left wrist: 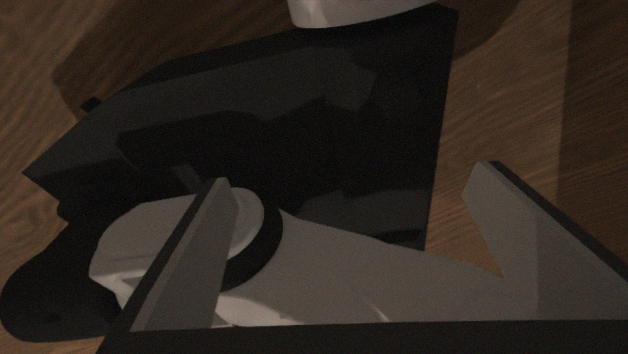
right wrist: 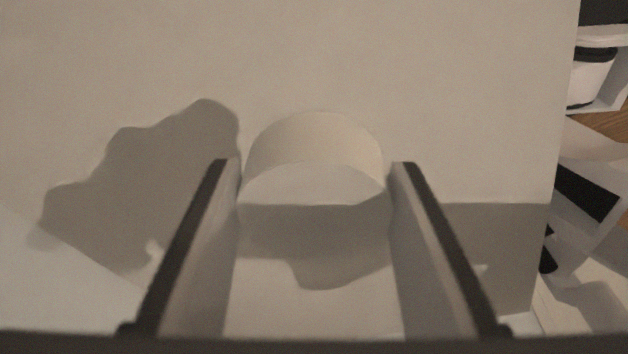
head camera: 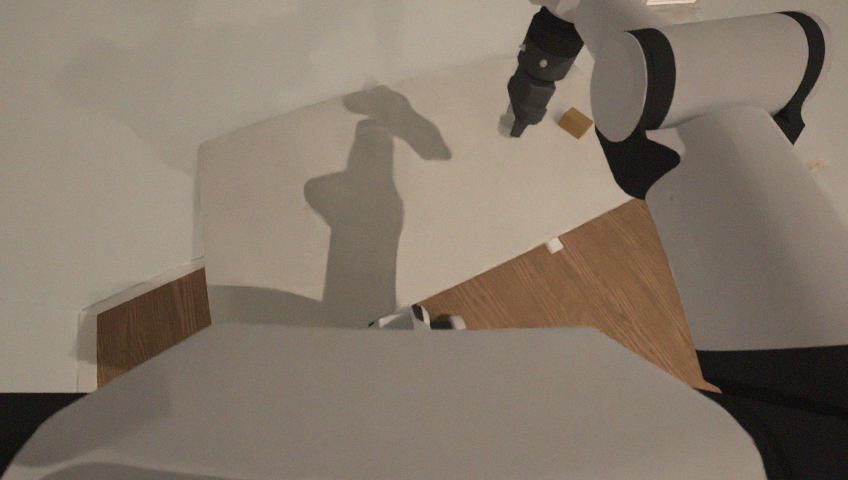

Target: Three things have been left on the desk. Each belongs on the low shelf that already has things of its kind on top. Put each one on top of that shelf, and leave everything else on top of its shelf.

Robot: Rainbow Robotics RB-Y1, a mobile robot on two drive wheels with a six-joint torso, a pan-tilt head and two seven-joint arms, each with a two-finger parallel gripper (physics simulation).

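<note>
The pale desk (head camera: pixel 267 237) (right wrist: pixel 475 100) shows in the head and right wrist views. My right gripper (head camera: pixel 516 132) (right wrist: pixel 314 181) is shut on a white cylinder (head camera: pixel 505 121) (right wrist: pixel 315 140), one finger on each side of it, over the desk. The gap between the cylinder and the desk top is hard to tell. A tan block (head camera: pixel 575 123) lies on the desk, right of the right gripper in the head view. My left gripper (left wrist: pixel 347 186) is open and empty, over dark and white robot parts. A third desk object and the low shelves cannot be made out.
Wooden floor (head camera: pixel 606 279) (left wrist: pixel 500 115) shows beside the desk, with a small white piece (head camera: pixel 554 244) at its edge. My right arm (head camera: pixel 743 65) covers the right side of the head view. White and black structures (right wrist: pixel 590 75) stand past the desk edge in the right wrist view.
</note>
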